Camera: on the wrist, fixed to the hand. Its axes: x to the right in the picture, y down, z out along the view.
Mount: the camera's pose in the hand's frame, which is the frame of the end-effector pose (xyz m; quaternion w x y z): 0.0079 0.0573 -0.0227 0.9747 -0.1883 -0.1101 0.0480
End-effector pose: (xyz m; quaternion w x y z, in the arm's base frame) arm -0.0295 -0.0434 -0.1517 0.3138 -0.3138 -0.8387 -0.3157
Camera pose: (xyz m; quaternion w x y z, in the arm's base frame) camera 0.0147 -0.0227 -0.1132 0.1696 -0.4400 -0.7775 -0.4160
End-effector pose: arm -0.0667 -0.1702 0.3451 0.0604 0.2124 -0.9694 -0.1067
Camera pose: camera -0.0930 -0.1268 0.3810 0.0027 -0.1374 0.9417 0.3071
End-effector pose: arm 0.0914 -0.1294 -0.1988 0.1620 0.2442 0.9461 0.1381
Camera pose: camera 0.1003 -0.0813 -0.1605 0.3014 0.2681 0.8666 0.2936
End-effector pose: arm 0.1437 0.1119 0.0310 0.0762 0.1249 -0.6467 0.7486
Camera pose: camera 0.1183 0.1252 -0.0241 0.0093 -0.1588 0.7857 -0.5978
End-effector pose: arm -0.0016 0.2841 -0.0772 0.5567 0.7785 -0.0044 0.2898
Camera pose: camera -0.0240 0.2845 -0.0193 0.6748 0.6857 -0.1575 0.2227
